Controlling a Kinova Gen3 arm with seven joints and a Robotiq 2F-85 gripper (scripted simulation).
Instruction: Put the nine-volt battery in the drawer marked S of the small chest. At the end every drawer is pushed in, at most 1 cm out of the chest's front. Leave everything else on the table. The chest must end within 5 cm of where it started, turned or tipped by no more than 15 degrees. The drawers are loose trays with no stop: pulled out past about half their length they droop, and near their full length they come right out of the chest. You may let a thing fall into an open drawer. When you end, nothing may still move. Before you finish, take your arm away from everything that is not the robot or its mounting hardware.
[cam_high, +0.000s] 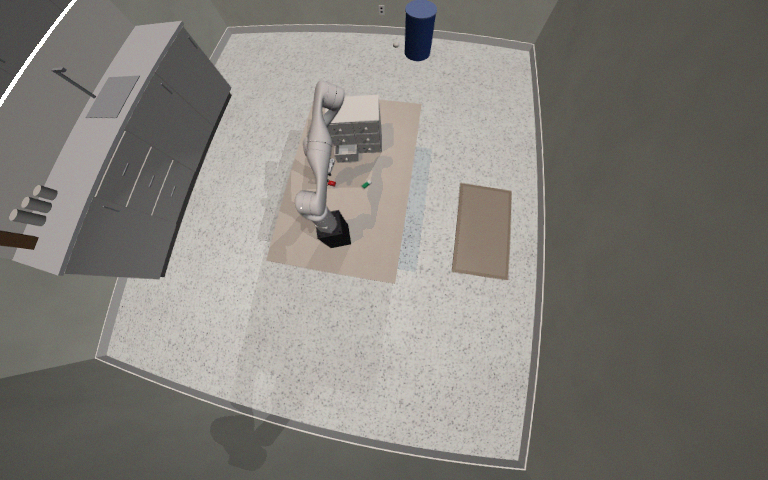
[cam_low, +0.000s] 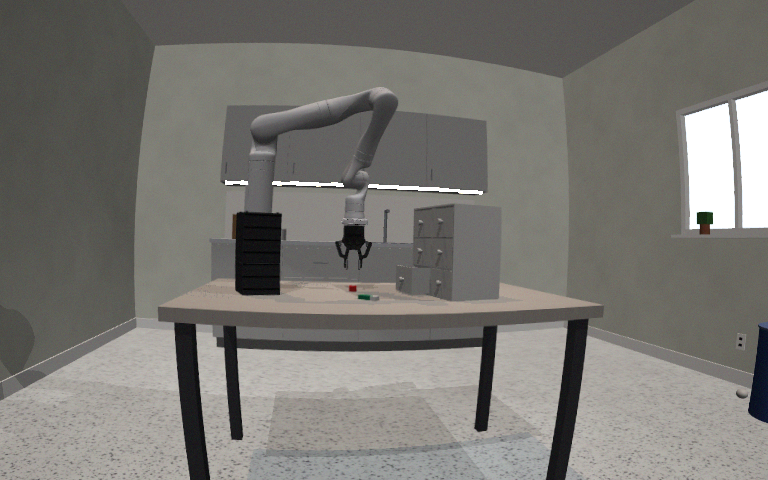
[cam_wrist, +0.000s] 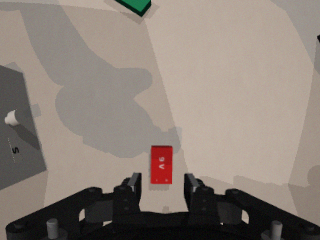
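Right now my hand is 1 cm to the right of the small red block and 9 cm above it. Also, from my hand: green-and-white piece 4 cm ahead, 24 cm to the right, 9 cm below; then drawer 26 cm ahead, 5 cm to the right, 7 cm below.
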